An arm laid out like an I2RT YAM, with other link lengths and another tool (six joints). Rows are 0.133 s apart.
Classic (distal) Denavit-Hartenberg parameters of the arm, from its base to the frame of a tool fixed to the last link. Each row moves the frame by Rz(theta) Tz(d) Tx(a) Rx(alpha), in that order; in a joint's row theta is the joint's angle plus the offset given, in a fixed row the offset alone. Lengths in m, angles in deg.
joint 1: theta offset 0; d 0.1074; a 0.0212; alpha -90
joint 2: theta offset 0; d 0; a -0.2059; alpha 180
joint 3: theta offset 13.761; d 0; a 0.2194; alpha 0
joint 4: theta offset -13.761; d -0.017; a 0.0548; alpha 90
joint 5: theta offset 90; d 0.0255; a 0; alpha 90
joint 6: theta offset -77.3; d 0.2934; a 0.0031; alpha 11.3
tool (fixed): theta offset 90; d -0.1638; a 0; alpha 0
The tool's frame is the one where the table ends.
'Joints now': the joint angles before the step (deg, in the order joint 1, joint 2, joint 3, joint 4, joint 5, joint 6). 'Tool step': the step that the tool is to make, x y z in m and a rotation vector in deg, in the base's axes. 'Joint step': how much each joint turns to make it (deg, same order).
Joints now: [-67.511 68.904 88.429 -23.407 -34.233 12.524]
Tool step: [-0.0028 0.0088 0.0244 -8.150 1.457 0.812]
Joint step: [0.018 -1.294 2.205 0.385 -0.643 -5.448]
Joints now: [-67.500 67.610 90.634 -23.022 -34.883 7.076]
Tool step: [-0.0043 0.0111 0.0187 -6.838 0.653 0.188]
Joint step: [0.002 -2.299 0.249 1.269 -0.293 -3.921]
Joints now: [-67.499 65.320 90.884 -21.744 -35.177 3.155]
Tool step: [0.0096 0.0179 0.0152 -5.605 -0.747 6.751]
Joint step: [0.362 -1.493 -0.691 4.053 -6.509 -0.979]
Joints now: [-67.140 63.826 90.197 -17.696 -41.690 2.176]
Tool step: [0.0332 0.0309 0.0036 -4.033 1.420 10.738]
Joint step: [7.554 0.742 0.557 0.739 -3.628 -3.501]
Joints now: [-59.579 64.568 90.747 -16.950 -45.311 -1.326]
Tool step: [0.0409 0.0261 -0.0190 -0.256 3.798 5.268]
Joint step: [12.730 2.373 -0.601 -2.686 7.061 -5.371]
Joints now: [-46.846 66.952 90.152 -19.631 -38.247 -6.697]
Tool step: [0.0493 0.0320 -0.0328 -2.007 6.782 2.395]
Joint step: [15.691 4.727 -1.000 -1.888 13.315 -6.776]
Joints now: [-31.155 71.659 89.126 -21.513 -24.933 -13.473]
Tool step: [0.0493 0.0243 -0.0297 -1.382 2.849 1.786]
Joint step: [10.515 7.097 -1.269 5.777 8.920 -1.777]
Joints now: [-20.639 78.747 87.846 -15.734 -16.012 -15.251]
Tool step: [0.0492 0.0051 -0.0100 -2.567 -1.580 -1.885]
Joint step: [5.497 10.614 4.683 7.961 7.536 -1.254]
